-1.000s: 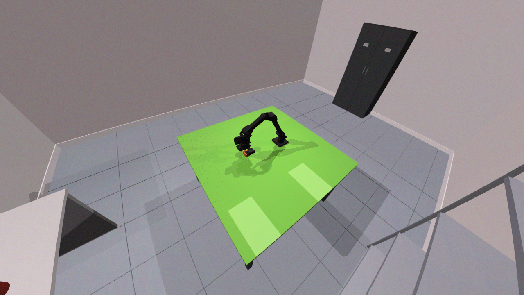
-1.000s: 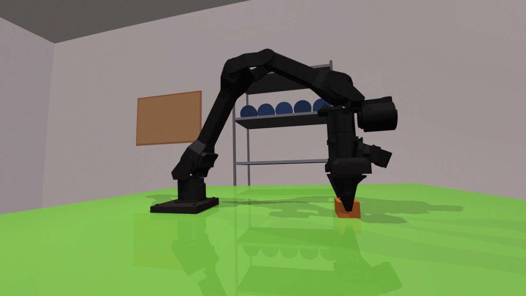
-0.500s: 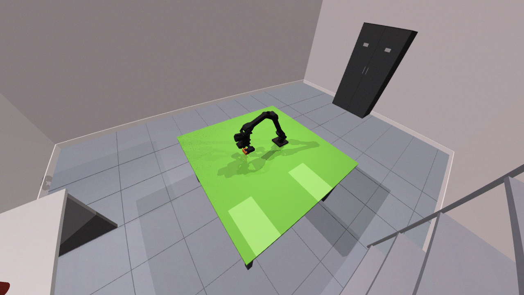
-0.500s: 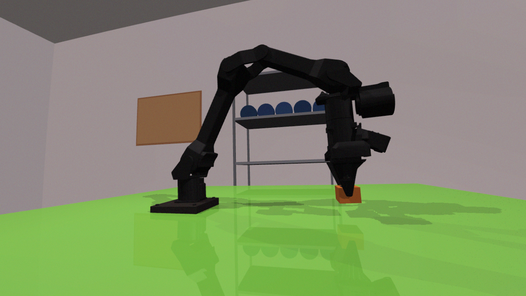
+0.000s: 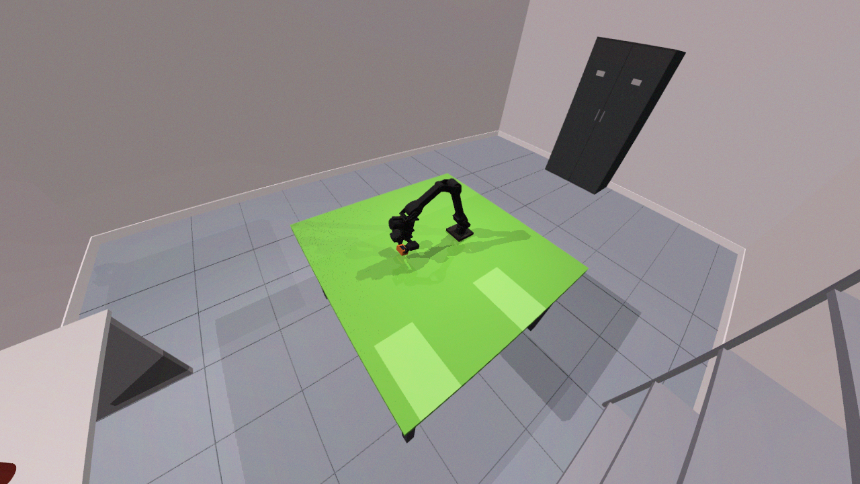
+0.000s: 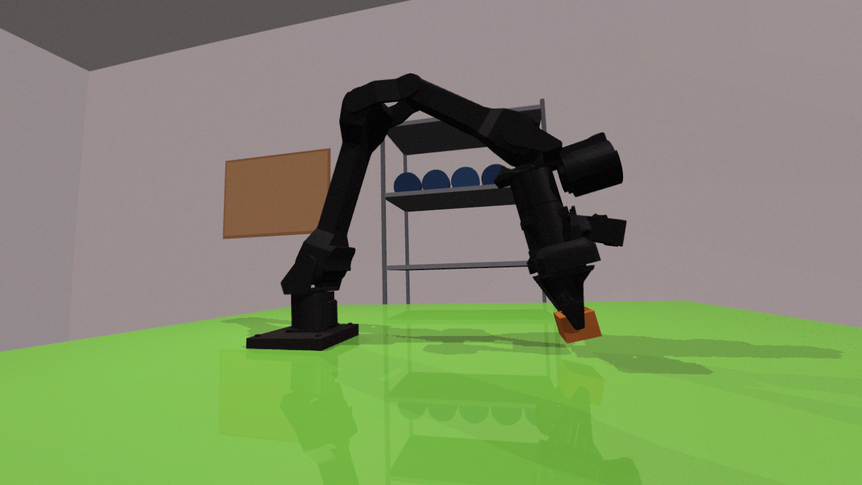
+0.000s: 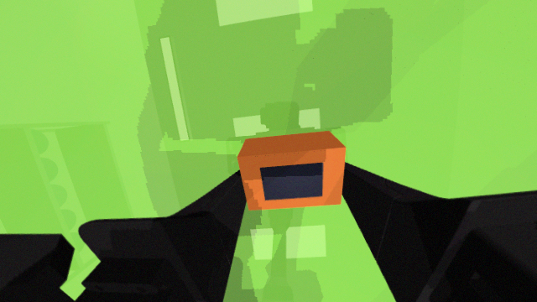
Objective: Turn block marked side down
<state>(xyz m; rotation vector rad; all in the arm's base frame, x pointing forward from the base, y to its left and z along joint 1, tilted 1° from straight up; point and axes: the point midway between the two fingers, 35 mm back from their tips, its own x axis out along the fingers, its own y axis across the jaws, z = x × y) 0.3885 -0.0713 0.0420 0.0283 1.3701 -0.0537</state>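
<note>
The orange block is 10 mm above my gripper tip.
</note>
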